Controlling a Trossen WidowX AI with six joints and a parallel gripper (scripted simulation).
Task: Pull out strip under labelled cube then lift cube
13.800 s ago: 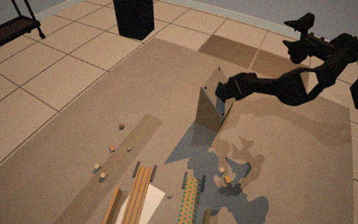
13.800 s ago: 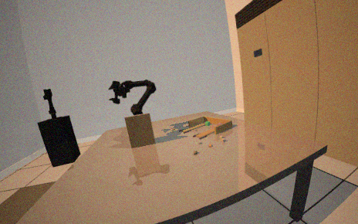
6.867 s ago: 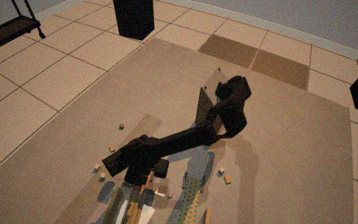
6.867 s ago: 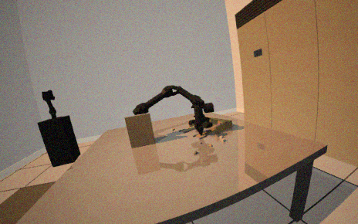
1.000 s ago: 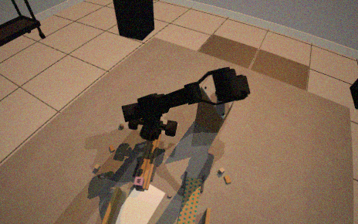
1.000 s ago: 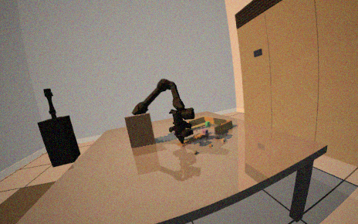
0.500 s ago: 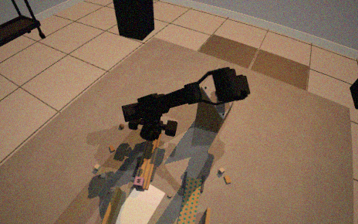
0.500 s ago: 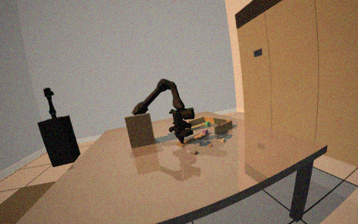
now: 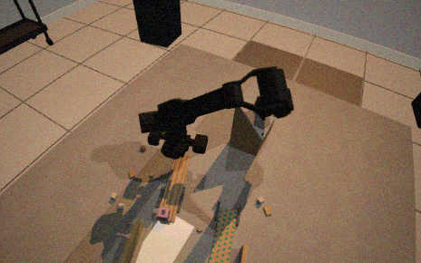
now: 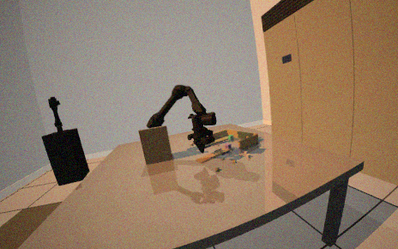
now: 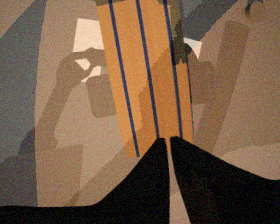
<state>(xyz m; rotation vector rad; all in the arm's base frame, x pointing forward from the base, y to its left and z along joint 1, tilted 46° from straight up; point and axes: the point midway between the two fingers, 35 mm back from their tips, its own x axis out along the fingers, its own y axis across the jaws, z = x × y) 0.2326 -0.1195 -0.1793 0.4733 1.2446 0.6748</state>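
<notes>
Right now the labelled cube is 20 cm ahead of my gripper tip, 5 cm to the left of it and 3 cm below it.
</notes>
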